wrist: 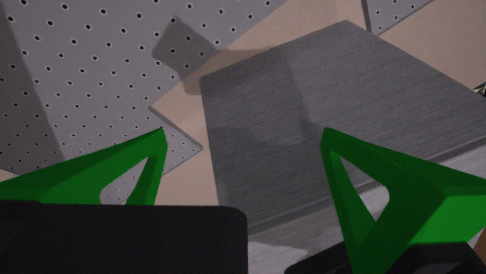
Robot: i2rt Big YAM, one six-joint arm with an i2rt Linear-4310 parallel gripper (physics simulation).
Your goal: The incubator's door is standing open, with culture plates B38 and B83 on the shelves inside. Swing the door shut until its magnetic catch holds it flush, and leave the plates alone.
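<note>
My gripper is open, with its two green fingers wide apart and no thing between them. Behind the gap between the fingertips is a dark grey brushed-metal surface with straight edges. I cannot tell how far it is from the fingertips. I can make out neither the incubator's door, its open front nor its shelves in the wrist view, and plates B38 and B83 do not show. How far the door stands open cannot be told from here.
The brushed-metal body fills the middle and right, with a lighter metal face below its edge. A grey perforated board lies at the left over a beige surface. Shadows cross the board. A small dark object shows at the right edge.
</note>
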